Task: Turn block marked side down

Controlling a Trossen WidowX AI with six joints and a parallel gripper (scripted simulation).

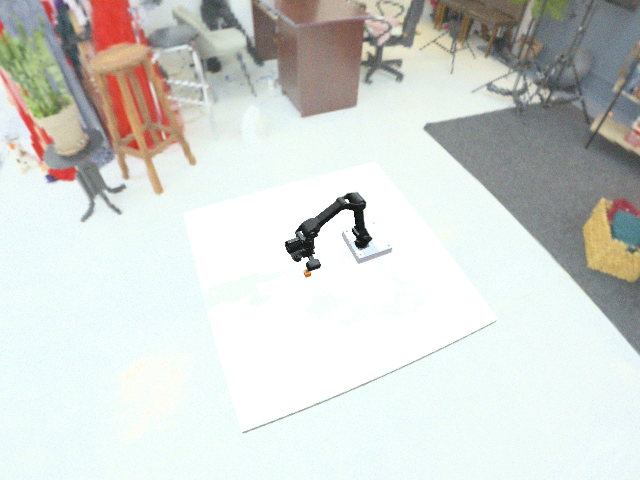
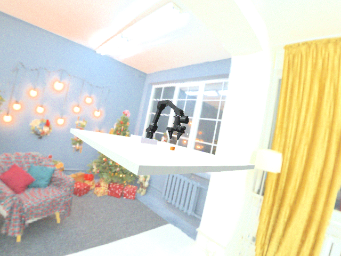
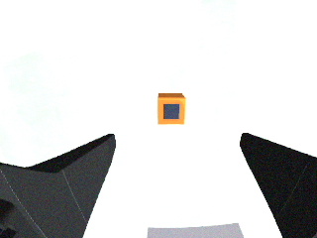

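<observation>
Now: gripper tip 70 mm above the block.
</observation>
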